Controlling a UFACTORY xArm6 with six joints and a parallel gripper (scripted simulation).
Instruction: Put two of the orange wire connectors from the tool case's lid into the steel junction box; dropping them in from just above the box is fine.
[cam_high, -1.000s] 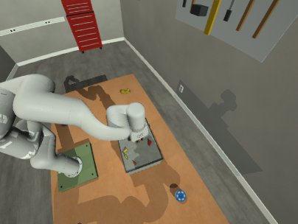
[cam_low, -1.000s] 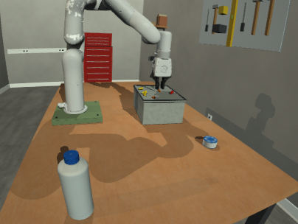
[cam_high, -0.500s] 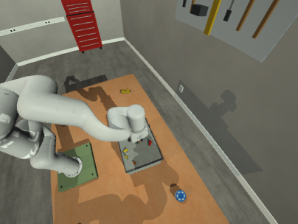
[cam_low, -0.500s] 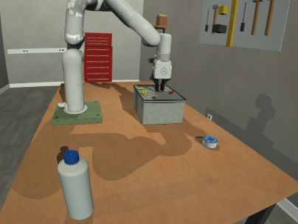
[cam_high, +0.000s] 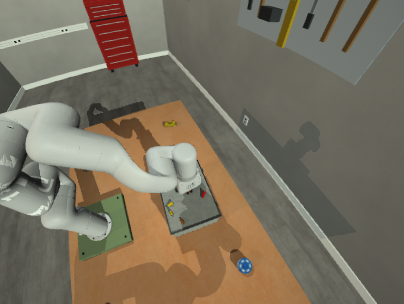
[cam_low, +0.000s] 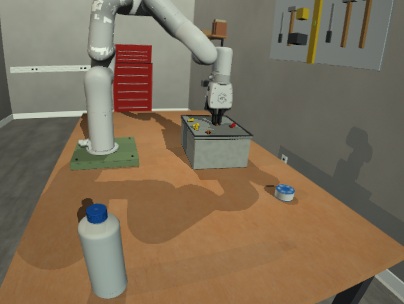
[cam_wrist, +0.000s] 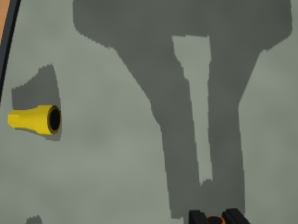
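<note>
Right now the grey tool case is 50 mm below my hand and 10 mm behind it. Round my hand: red connector (60 mm ahead, 40 mm to the right, 10 mm below); yellow connector (90 mm behind, 50 mm to the left, 10 mm below).
</note>
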